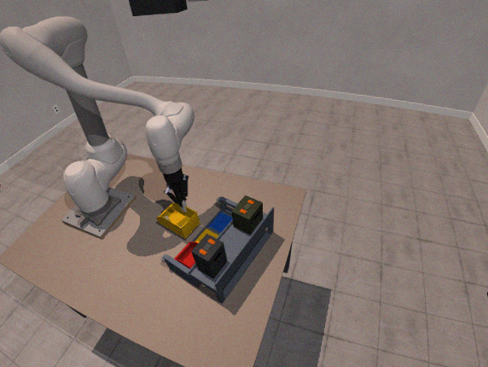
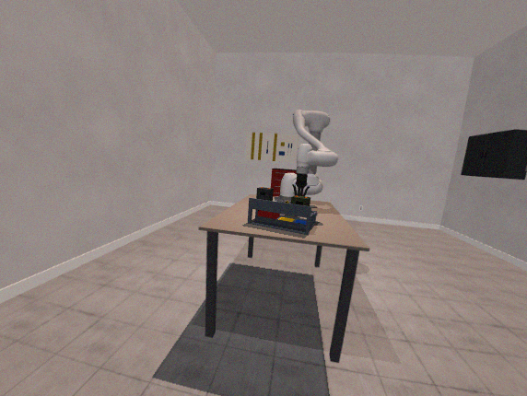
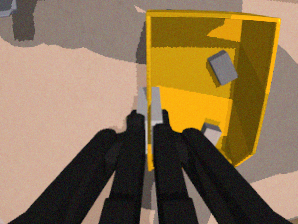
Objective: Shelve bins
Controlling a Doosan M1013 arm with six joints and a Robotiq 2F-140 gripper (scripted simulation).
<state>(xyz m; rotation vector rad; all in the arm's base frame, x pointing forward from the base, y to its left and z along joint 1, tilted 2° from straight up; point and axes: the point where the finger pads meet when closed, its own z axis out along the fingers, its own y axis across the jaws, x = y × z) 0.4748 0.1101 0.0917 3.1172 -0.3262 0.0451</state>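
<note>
The yellow bin lies 1 cm behind my hand, 5 cm to the right of it and 4 cm below it. Also, from my hand: red bin: 16 cm ahead, 20 cm to the right, 6 cm below; grey shelf: 29 cm ahead, 11 cm to the right, 1 cm below.
</note>
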